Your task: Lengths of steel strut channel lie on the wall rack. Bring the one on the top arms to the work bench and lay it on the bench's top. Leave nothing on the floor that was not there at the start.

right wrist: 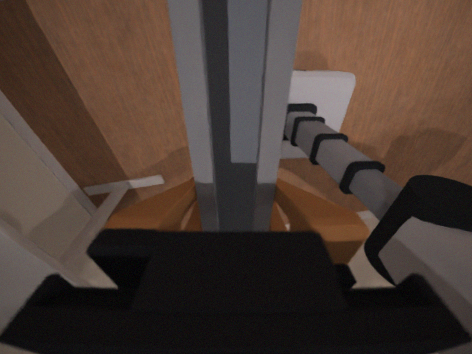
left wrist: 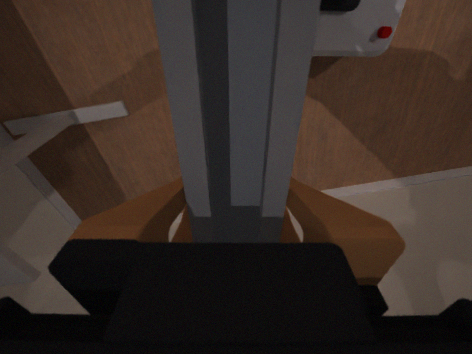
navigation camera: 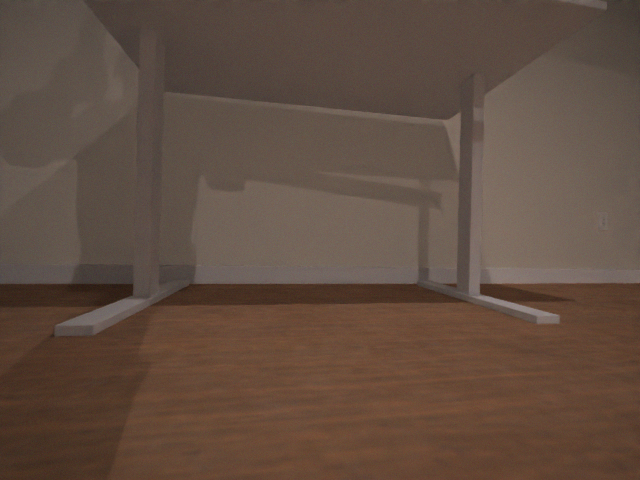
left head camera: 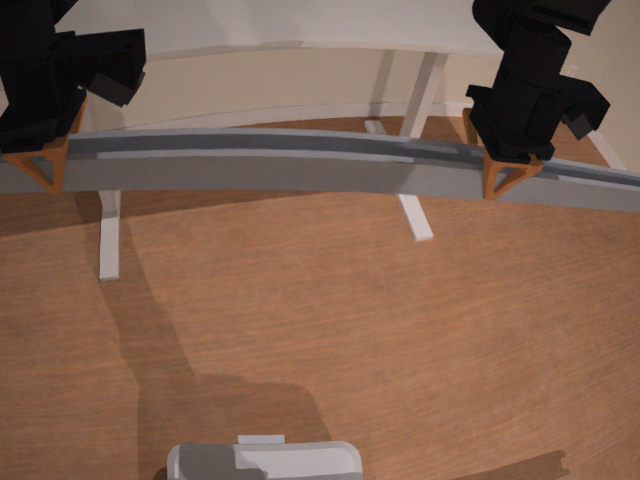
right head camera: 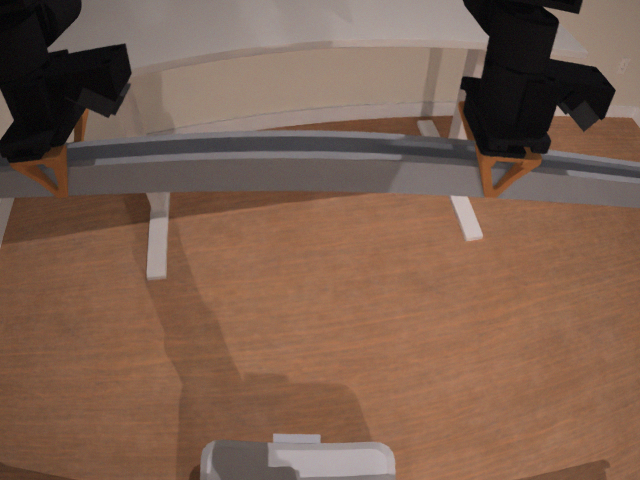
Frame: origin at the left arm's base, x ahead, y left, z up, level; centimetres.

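Seen in the pictures: left gripper, fingertip midpoint: (left wrist: 236, 175) (left head camera: 61, 178) (right head camera: 69, 183); right gripper, fingertip midpoint: (right wrist: 235, 177) (left head camera: 482, 184) (right head camera: 485, 182).
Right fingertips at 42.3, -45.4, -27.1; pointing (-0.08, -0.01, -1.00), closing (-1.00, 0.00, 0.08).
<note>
A point is followed by its place in that frame, as x, y, z.
The grey steel strut channel (left head camera: 258, 173) @[40.3, -21.1, -24.3] (right head camera: 268, 175) @[40.3, -23.4, -24.5] (left wrist: 250, 100) @[41.5, -4.7, -25.7] (right wrist: 247, 90) @[41.6, -51.5, -27.2] is held level across both arms, its open slot facing up. My left gripper (left head camera: 64, 165) @[42.1, 0.0, -25.9] (right head camera: 69, 167) @[42.1, 0.0, -25.9] (left wrist: 236, 175) @[42.1, 0.0, -25.9] is shut on it towards the left of the head views. My right gripper (left head camera: 479, 170) @[42.3, -45.4, -27.1] (right head camera: 478, 167) @[42.3, -45.4, -27.1] (right wrist: 235, 177) @[42.3, -45.4, -27.1] is shut on it towards the right. The white work bench (left head camera: 232, 25) @[109.6, -15.5, -46.0] (right head camera: 268, 25) @[110.7, -16.7, -46.0] (navigation camera: 310, 51) @[135.3, -18.2, -48.5] stands beyond the strut, its near edge higher in the head views than the strut. The strut appears apart from it. The wall rack does not show.
Bench legs (left head camera: 109, 232) (right head camera: 156, 248) (navigation camera: 149, 180) @[127.4, 34.6, -99.3] with long feet stand on the wood floor (left head camera: 310, 310) @[85.1, -43.1, -141.0] (navigation camera: 336, 387) @[76.8, -25.8, -141.0]. A wall (navigation camera: 310, 222) @[181.0, -18.8, -108.6] is behind the bench. My white base (left head camera: 310, 459) @[26.9, -34.8, -115.0] (right head camera: 341, 459) @[26.9, -34.2, -115.0] shows at the bottom of the head views.
</note>
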